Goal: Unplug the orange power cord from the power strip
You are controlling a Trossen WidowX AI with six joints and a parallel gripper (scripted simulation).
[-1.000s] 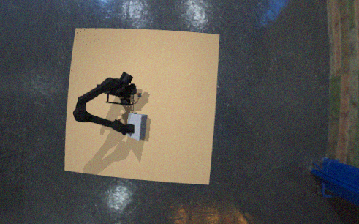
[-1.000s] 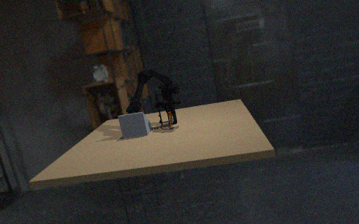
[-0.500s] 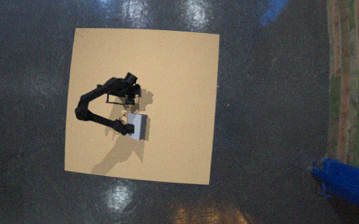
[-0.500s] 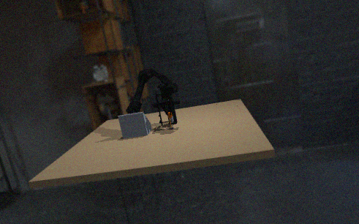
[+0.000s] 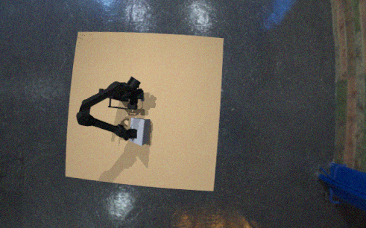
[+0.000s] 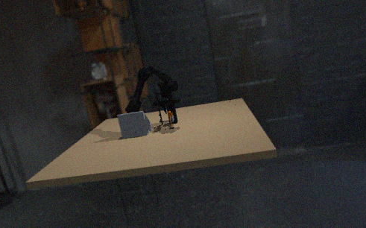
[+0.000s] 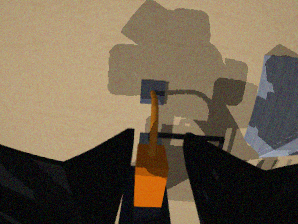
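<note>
Right now the orange plug is 7 cm to the left of my gripper tip and 1 cm below it.
</note>
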